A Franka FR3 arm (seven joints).
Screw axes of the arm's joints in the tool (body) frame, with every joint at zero. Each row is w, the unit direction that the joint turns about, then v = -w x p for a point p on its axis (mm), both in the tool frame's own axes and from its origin. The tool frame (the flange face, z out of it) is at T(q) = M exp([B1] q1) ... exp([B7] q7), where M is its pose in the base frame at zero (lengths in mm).
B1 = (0, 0, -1, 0.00, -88.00, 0.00)
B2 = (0, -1, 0, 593.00, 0.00, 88.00)
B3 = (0, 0, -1, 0.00, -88.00, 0.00)
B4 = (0, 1, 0, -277.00, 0.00, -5.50)
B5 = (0, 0, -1, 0.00, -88.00, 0.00)
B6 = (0, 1, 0, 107.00, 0.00, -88.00)
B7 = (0, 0, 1, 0.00, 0.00, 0.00)
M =
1 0 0 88.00
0 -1 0 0.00
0 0 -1 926.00
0 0 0 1
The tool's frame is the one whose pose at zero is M.
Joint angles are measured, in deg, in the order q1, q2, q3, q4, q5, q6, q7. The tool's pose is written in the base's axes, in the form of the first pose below.
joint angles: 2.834 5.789 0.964 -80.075 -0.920 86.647 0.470
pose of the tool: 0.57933 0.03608 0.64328 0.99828 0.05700 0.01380 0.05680 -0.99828 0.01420
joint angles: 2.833 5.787 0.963 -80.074 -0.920 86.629 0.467
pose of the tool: 0.57929 0.03606 0.64328 0.99828 0.05701 0.01354 0.05682 -0.99828 0.01421
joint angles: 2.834 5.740 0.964 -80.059 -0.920 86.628 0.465
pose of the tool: 0.57903 0.03606 0.64388 0.99826 0.05708 0.01460 0.05687 -0.99828 0.01421
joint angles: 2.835 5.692 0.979 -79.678 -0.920 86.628 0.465
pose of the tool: 0.57872 0.03620 0.64746 0.99811 0.05734 0.02209 0.05703 -0.99827 0.01413
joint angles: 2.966 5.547 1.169 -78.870 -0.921 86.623 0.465
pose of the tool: 0.57753 0.03925 0.65550 0.99728 0.06284 0.03863 0.06235 -0.99796 0.01371
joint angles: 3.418 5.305 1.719 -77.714 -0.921 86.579 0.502
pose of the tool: 0.57488 0.04887 0.66728 0.99490 0.07938 0.06225 0.07874 -0.99681 0.01264
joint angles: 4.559 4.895 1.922 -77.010 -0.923 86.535 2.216
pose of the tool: 0.57071 0.06195 0.67705 0.99404 0.07268 0.08122 0.07211 -0.99735 0.00995
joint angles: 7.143 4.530 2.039 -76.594 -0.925 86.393 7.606
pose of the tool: 0.56444 0.08834 0.68383 0.99536 0.02544 0.09282 0.02547 -0.99968 0.00086
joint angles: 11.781 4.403 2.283 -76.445 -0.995 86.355 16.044
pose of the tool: 0.55400 0.13559 0.68624 0.99467 -0.03721 0.09619 -0.03612 -0.99926 -0.01300
